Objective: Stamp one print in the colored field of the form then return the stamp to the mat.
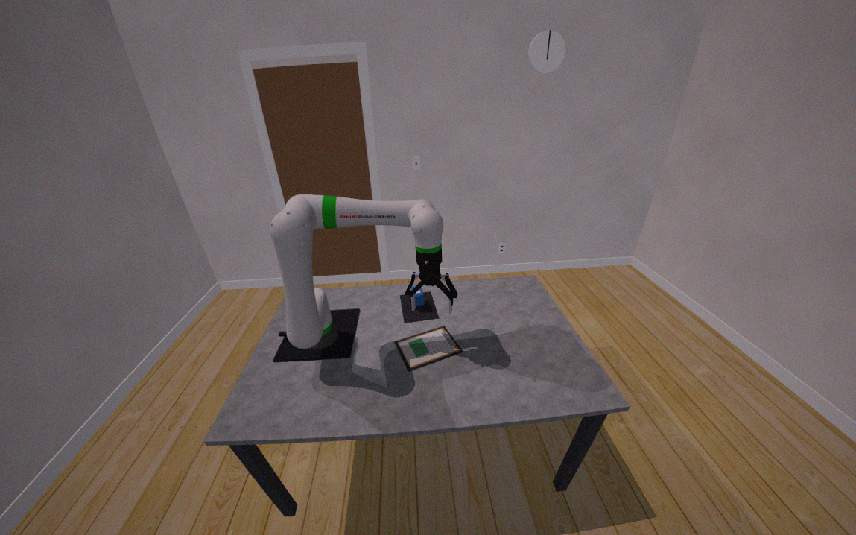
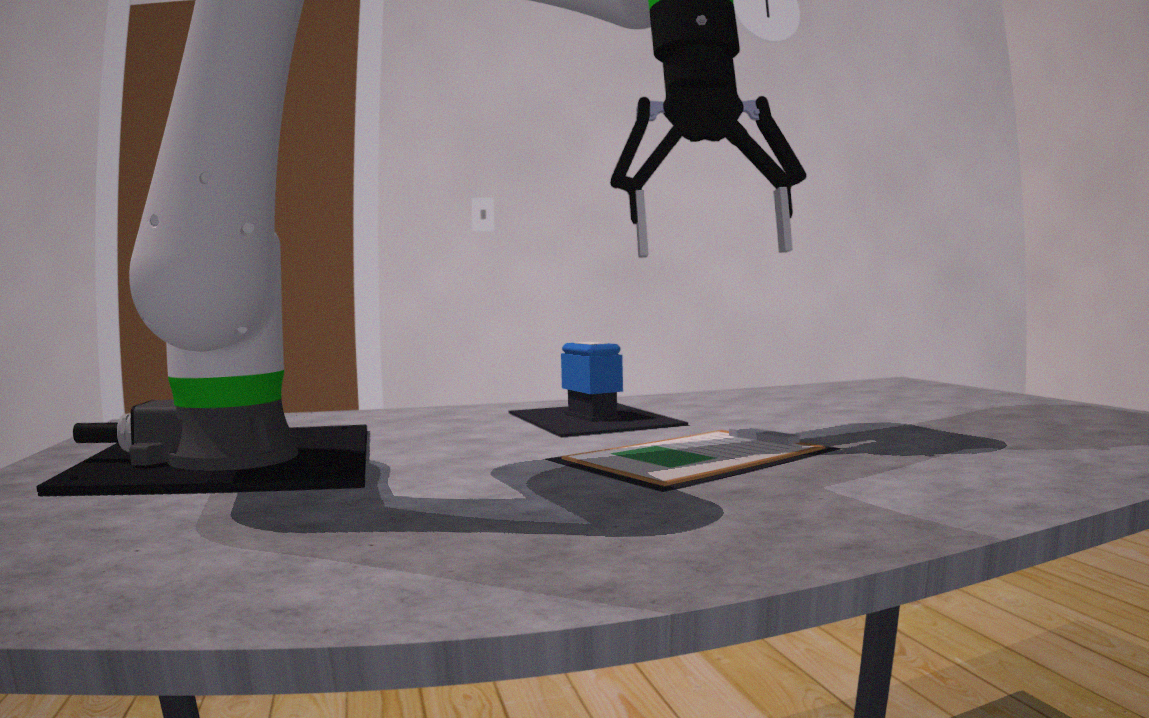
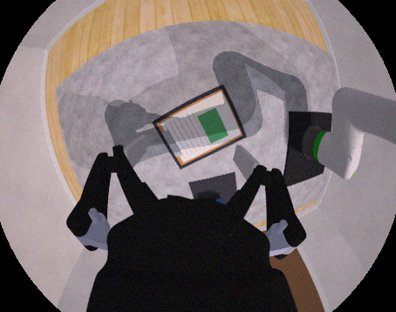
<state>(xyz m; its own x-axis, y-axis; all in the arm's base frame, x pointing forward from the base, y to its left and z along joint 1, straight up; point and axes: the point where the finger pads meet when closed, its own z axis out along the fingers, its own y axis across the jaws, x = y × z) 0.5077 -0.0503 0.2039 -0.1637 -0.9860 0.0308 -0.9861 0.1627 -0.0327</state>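
My gripper is now 8 cm past the blue stamp, 29 cm to the right of it and 16 cm above it. Round my hand: dark mat (8 cm behind, 29 cm to the left, 21 cm below); stamp base (8 cm behind, 29 cm to the left, 19 cm below).
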